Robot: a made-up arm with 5 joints. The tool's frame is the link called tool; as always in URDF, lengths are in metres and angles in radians. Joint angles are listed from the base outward.
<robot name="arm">
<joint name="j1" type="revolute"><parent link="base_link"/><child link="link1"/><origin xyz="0.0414 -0.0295 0.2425" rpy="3.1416 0.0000 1.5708"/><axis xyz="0 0 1"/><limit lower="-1.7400" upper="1.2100"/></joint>
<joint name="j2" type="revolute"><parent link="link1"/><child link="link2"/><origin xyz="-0.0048 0.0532 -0.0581" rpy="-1.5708 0.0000 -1.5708"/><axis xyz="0 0 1"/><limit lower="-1.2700" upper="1.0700"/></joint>
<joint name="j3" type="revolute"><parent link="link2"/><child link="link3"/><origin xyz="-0.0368 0.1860 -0.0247" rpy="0.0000 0.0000 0.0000"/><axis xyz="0 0 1"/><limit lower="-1.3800" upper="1.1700"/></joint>
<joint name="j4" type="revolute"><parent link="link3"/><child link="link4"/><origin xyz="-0.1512 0.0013 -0.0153" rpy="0.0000 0.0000 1.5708"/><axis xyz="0 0 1"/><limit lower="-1.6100" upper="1.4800"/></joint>
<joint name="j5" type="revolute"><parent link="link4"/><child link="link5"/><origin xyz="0.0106 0.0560 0.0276" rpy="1.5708 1.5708 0.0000"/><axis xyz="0 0 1"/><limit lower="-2.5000" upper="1.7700"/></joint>
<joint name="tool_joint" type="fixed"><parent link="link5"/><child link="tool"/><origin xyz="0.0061 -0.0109 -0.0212" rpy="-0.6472 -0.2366 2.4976"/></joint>
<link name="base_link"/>
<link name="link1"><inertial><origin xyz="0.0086 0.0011 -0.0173"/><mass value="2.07"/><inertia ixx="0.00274" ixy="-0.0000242" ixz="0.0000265" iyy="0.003" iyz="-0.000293" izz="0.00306"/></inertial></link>
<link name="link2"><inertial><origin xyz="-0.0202 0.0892 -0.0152"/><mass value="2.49"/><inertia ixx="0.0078" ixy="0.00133" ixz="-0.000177" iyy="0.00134" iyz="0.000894" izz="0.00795"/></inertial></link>
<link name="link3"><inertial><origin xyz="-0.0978 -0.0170 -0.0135"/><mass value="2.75"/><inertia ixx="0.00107" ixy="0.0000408" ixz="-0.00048" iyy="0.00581" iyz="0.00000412" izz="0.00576"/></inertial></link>
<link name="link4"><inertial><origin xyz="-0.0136 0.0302 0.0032"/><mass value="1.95"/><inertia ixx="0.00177" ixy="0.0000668" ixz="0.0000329" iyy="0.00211" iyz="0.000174" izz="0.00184"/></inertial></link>
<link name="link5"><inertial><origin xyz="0.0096 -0.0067 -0.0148"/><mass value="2.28"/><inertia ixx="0.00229" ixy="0" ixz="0" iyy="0.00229" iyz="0" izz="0.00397"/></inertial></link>
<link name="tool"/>
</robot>
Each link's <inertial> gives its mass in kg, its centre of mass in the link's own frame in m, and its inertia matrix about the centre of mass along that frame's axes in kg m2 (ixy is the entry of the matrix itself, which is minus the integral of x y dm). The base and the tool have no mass. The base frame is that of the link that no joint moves.
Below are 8 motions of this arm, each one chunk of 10 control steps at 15 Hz.
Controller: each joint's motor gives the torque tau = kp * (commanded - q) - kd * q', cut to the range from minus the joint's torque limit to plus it. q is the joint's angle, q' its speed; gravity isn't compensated. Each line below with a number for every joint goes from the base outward.
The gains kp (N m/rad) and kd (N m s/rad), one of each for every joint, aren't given. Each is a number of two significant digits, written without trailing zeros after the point. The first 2 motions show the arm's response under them.
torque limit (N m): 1.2 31 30 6 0.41
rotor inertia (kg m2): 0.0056 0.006 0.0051 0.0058 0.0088
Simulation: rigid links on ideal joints. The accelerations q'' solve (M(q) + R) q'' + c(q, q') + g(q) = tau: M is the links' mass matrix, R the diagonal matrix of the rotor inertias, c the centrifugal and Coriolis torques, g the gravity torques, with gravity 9.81 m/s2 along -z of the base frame. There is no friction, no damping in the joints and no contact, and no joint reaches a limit. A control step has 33 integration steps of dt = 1/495 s. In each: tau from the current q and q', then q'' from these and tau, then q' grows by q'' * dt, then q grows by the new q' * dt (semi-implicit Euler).
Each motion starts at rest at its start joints. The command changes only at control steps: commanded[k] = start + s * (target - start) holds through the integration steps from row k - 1 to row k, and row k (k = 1, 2, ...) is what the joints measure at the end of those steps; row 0 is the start. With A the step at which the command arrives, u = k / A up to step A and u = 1 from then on. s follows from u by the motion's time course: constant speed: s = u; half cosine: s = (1 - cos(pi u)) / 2; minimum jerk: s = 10 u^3 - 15 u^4 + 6 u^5; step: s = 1 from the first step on.
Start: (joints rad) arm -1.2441 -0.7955 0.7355 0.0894 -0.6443
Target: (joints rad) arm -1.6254 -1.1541 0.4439 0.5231 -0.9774
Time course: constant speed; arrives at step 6
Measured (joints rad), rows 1 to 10:
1: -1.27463 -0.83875 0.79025 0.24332 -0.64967
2: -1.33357 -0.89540 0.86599 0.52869 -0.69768
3: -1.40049 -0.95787 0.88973 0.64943 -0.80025
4: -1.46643 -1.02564 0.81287 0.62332 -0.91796
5: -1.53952 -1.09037 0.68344 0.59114 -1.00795
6: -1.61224 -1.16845 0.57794 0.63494 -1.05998
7: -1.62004 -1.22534 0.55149 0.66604 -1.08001
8: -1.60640 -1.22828 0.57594 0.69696 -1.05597
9: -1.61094 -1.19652 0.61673 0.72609 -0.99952
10: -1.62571 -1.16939 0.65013 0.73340 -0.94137
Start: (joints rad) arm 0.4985 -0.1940 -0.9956 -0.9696 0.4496
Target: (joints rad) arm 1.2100 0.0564 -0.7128 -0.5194 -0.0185
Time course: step
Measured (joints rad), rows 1 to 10:
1: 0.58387 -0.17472 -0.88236 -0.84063 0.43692
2: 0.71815 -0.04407 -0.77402 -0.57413 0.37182
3: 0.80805 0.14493 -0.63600 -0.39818 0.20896
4: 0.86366 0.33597 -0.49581 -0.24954 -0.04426
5: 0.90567 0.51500 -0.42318 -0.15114 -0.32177
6: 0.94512 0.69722 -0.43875 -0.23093 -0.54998
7: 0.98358 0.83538 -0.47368 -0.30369 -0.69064
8: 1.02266 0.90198 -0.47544 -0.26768 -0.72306
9: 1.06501 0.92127 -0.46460 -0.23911 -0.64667
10: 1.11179 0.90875 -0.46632 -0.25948 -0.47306
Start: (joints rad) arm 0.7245 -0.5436 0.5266 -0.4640 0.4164
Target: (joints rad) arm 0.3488 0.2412 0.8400 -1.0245 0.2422
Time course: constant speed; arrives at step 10
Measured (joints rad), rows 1 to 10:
1: 0.72429 -0.49552 0.62067 -0.57041 0.41788
2: 0.71963 -0.35570 0.71983 -0.48215 0.39979
3: 0.69564 -0.17285 0.79858 -0.36285 0.31709
4: 0.64564 -0.04912 0.87330 -0.38245 0.15977
5: 0.58395 -0.00057 0.89575 -0.47971 -0.01496
6: 0.52793 0.04355 0.86670 -0.64367 -0.14237
7: 0.47837 0.10761 0.83285 -0.77531 -0.18315
8: 0.43112 0.18756 0.84074 -0.82312 -0.12084
9: 0.38648 0.28673 0.88379 -0.81906 0.02008
10: 0.34678 0.39019 0.92881 -0.81920 0.15406

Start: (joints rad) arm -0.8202 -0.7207 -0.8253 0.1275 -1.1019
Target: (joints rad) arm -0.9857 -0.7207 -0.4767 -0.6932 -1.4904
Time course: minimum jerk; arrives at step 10
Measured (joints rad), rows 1 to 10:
1: -0.83024 -0.75901 -0.78151 0.19721 -1.09974
2: -0.82860 -0.78877 -0.76191 0.21652 -1.10213
3: -0.83639 -0.79924 -0.74144 0.02079 -1.11368
4: -0.85774 -0.80888 -0.71028 -0.21363 -1.15085
5: -0.88279 -0.82732 -0.65863 -0.38682 -1.22608
6: -0.90831 -0.83681 -0.59670 -0.55587 -1.33562
7: -0.93627 -0.83176 -0.53618 -0.70557 -1.46347
8: -0.96109 -0.81771 -0.48393 -0.77628 -1.58629
9: -0.97730 -0.79698 -0.44510 -0.77207 -1.67492
10: -0.98627 -0.77331 -0.41893 -0.73484 -1.70366

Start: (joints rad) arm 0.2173 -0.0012 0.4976 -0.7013 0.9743
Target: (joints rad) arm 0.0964 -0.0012 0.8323 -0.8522 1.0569
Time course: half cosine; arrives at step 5
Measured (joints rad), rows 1 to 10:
1: 0.21585 0.03772 0.57542 -0.72652 0.97617
2: 0.20666 0.11796 0.71272 -0.60140 0.95997
3: 0.18038 0.19072 0.87155 -0.49173 0.89112
4: 0.13981 0.18619 0.99964 -0.49565 0.76974
5: 0.10669 0.13104 1.01996 -0.58189 0.64185
6: 0.09100 0.10438 0.95132 -0.70482 0.55168
7: 0.08141 0.09724 0.89136 -0.76488 0.53750
8: 0.07353 0.09482 0.89688 -0.73951 0.61469
9: 0.07227 0.10771 0.93663 -0.66861 0.76587
10: 0.07948 0.12588 0.96677 -0.61349 0.91935

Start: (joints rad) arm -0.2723 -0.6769 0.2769 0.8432 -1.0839
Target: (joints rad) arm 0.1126 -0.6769 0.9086 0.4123 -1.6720
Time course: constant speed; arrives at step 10
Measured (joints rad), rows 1 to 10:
1: -0.25912 -0.68951 0.40739 0.79954 -1.09737
2: -0.22320 -0.64393 0.58087 0.88737 -1.13401
3: -0.18630 -0.59592 0.72724 0.87827 -1.18612
4: -0.14908 -0.60679 0.78506 0.79380 -1.24948
5: -0.10506 -0.63807 0.78464 0.71450 -1.32127
6: -0.05951 -0.65232 0.80470 0.63496 -1.39737
7: -0.01866 -0.64789 0.86703 0.59739 -1.47012
8: 0.01752 -0.63943 0.95515 0.59128 -1.52928
9: 0.05436 -0.64043 1.03902 0.57094 -1.56920
10: 0.09524 -0.64852 1.09911 0.52047 -1.59590

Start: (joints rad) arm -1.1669 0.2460 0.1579 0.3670 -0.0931
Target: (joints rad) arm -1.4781 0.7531 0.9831 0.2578 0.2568
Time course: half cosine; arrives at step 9
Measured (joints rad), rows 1 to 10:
1: -1.16692 0.30303 0.21166 0.33263 -0.08832
2: -1.17246 0.44166 0.31763 0.34201 -0.07336
3: -1.19220 0.59180 0.45960 0.34988 -0.04788
4: -1.22902 0.68828 0.60290 0.34312 -0.01323
5: -1.28059 0.72334 0.71458 0.31519 0.03463
6: -1.34366 0.75466 0.79172 0.23973 0.10661
7: -1.41319 0.81169 0.84945 0.17266 0.20941
8: -1.47908 0.86252 0.90151 0.17206 0.32769
9: -1.52945 0.87722 0.94090 0.21042 0.42361
10: -1.55672 0.86610 0.95049 0.21843 0.46321

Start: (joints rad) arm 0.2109 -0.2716 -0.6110 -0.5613 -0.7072
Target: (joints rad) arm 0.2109 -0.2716 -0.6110 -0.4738 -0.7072
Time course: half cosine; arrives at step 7
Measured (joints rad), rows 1 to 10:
1: 0.21602 -0.27900 -0.54700 -0.58704 -0.70771
2: 0.22543 -0.24962 -0.51584 -0.51346 -0.70738
3: 0.22799 -0.20681 -0.48074 -0.41709 -0.70613
4: 0.22376 -0.16106 -0.44066 -0.34911 -0.71039
5: 0.21505 -0.12424 -0.40833 -0.29076 -0.72342
6: 0.20471 -0.10405 -0.38808 -0.25352 -0.74363
7: 0.19541 -0.10101 -0.38394 -0.25287 -0.76464
8: 0.18911 -0.11316 -0.39605 -0.27834 -0.77823
9: 0.18738 -0.13654 -0.41811 -0.31169 -0.77916
10: 0.19147 -0.16419 -0.44216 -0.34448 -0.76760

